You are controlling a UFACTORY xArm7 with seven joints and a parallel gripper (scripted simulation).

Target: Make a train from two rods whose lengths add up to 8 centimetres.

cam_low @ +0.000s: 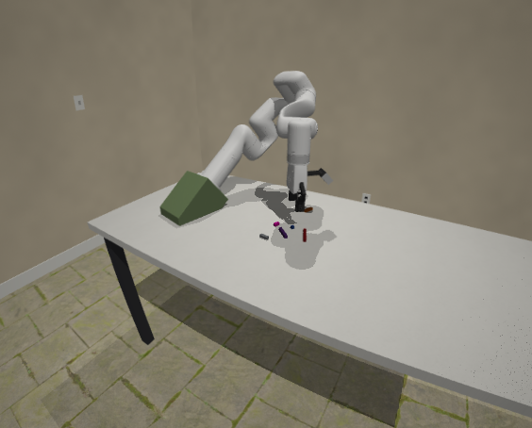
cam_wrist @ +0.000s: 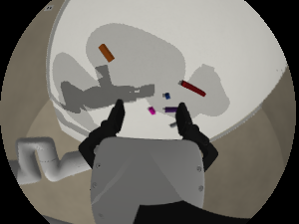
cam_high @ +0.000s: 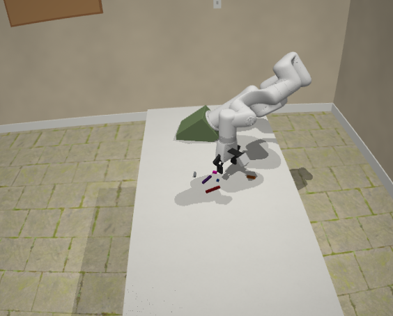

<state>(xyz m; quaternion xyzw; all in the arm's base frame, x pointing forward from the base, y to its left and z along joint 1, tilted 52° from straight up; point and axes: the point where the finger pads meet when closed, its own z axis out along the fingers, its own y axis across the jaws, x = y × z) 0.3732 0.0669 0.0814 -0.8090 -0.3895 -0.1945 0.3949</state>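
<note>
My gripper is now 70 mm above the blue rod, 40 mm to the left of it and 20 mm short of it. The rest, counted from my hand: red rod (80 mm ahead, 70 mm below, 60 mm to the right); magenta rod (70 mm below, 60 mm to the right, 40 mm behind); purple rod (90 mm to the right, 70 mm below, 20 mm ahead).
</note>
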